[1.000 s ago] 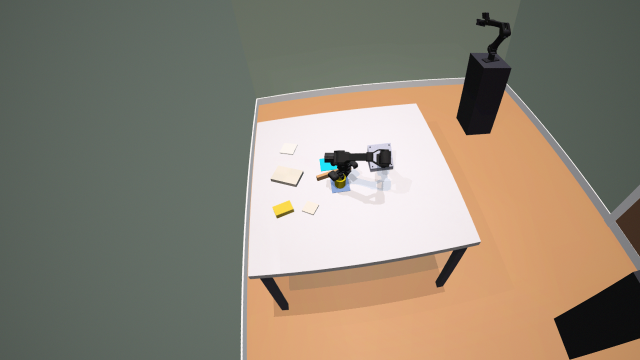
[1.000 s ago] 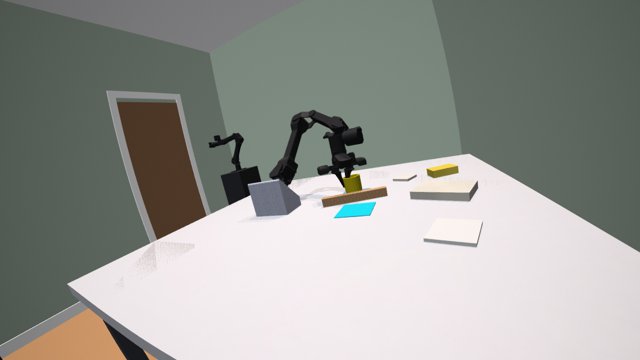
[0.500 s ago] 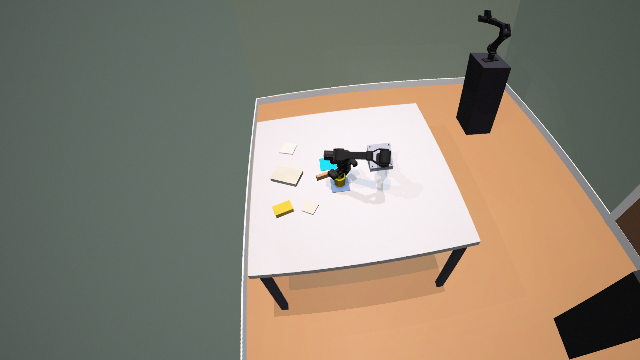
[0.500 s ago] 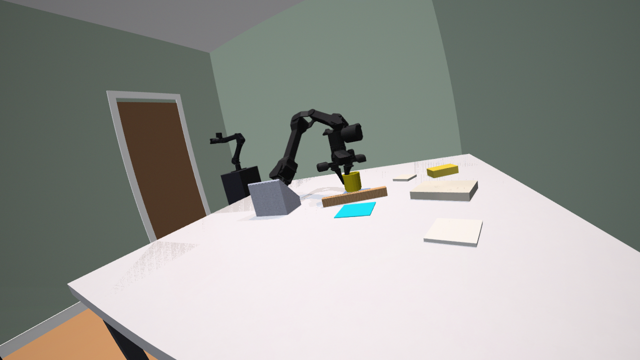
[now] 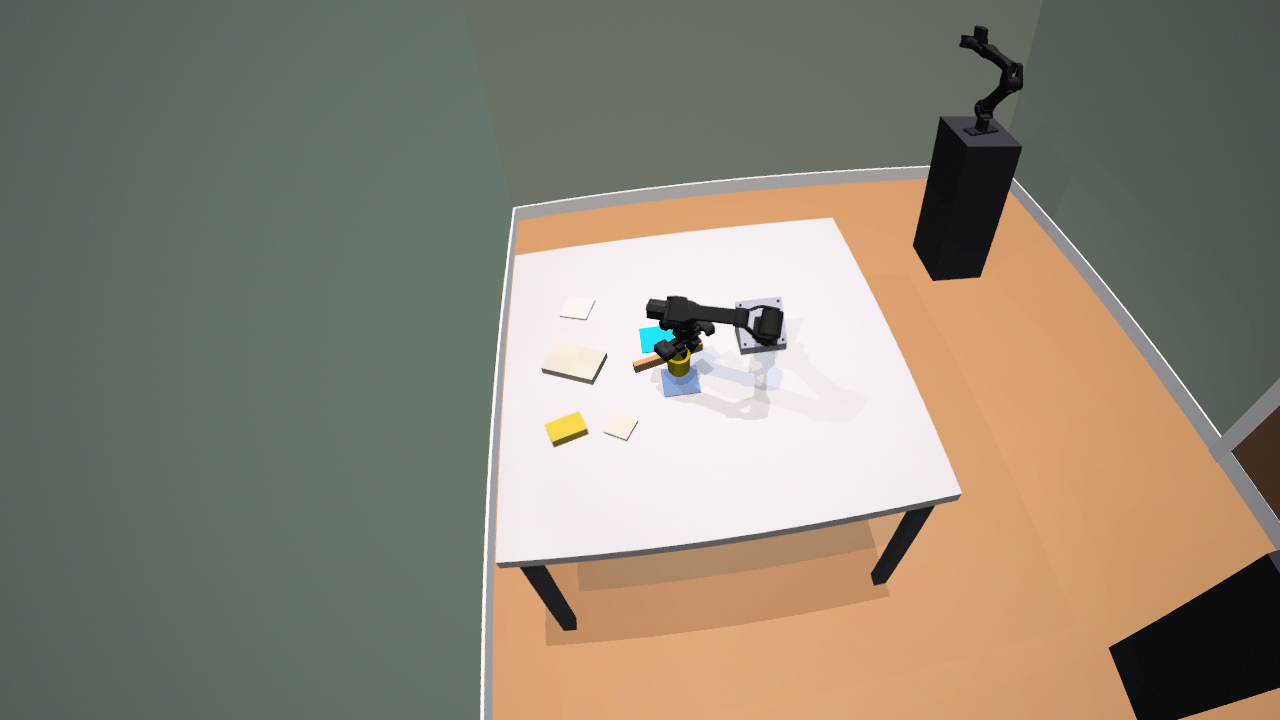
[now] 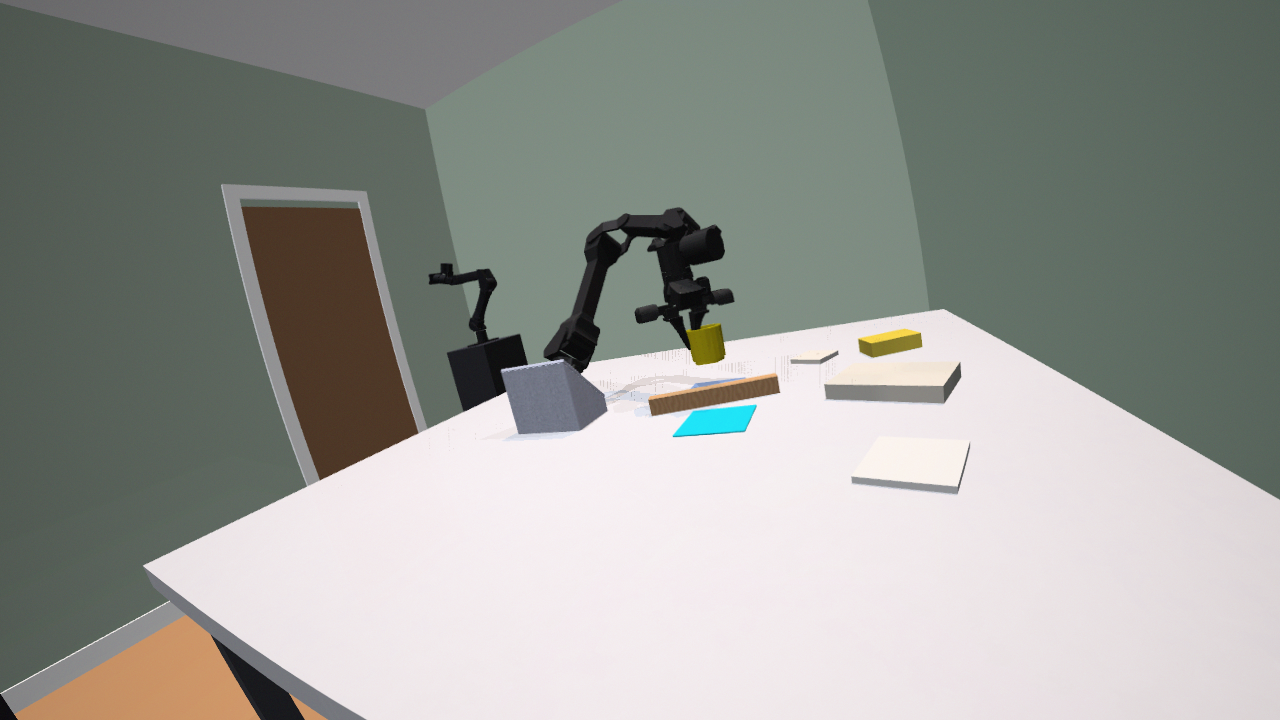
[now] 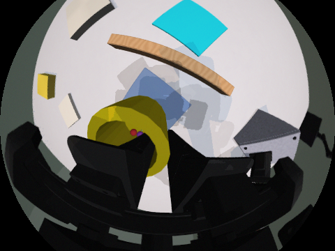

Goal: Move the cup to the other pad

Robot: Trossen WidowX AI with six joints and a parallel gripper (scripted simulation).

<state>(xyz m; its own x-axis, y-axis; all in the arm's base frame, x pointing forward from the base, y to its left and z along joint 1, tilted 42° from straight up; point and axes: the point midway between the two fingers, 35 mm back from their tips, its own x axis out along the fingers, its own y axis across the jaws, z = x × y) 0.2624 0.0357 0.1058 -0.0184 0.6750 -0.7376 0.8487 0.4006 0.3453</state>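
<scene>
Right now my gripper tip is 50 mm short of the wooden bar, 80 mm to the left of it and 80 mm above it. The rest, counted from my gripper tip: cream slab (350 mm ahead, 100 mm to the right, 80 mm below); then blue pad (20 mm ahead, 10 mm to the left, 100 mm below); then yellow cup (20 mm ahead, 20 mm to the left).
</scene>
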